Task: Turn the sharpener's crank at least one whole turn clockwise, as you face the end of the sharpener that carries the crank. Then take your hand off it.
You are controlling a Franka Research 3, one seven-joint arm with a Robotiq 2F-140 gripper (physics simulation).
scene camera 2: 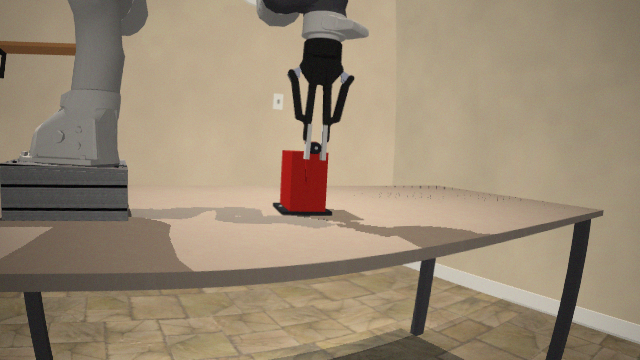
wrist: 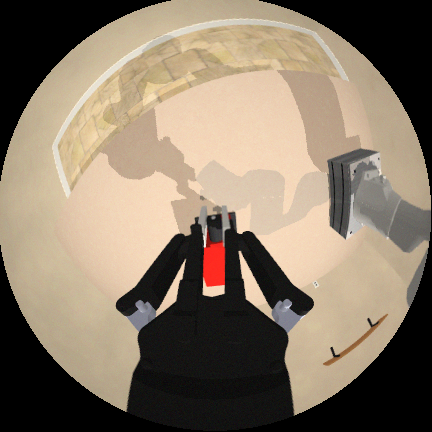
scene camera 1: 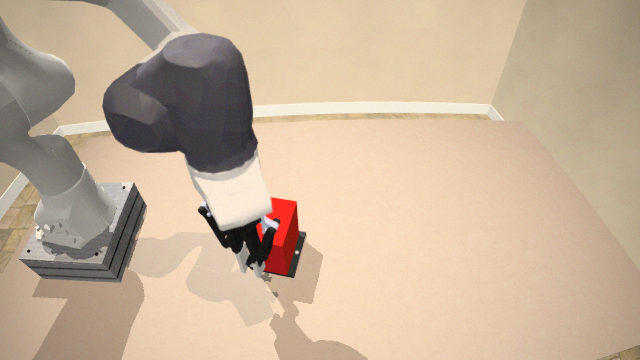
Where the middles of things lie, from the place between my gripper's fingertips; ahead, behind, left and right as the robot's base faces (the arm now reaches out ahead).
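Measured from the red box-shaped sharpener (scene camera 2: 297,197), my gripper is 4 cm short of it and 9 cm to the right of it, and also 4 cm above it.
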